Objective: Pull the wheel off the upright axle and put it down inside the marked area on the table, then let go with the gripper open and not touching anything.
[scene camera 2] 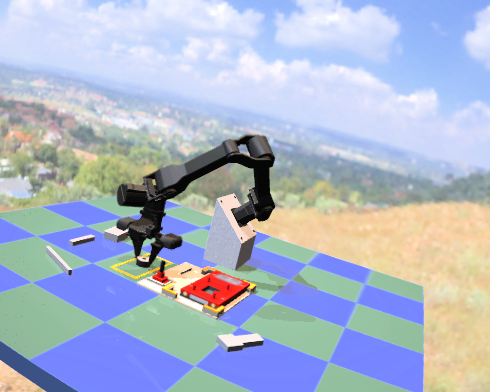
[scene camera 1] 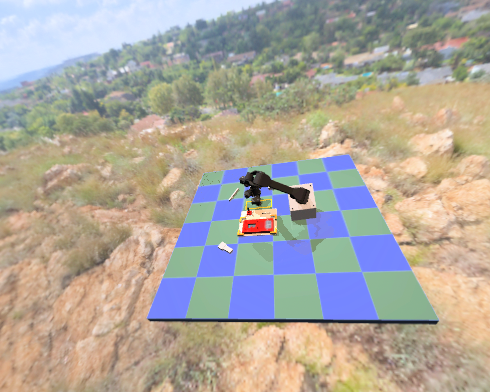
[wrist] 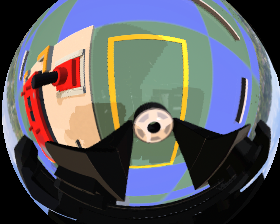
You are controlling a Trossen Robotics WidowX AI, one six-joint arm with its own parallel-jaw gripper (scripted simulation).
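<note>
Wheel held in my gripper. Red plate and upright axle visible too. Wrist view: my gripper there as well.
</note>
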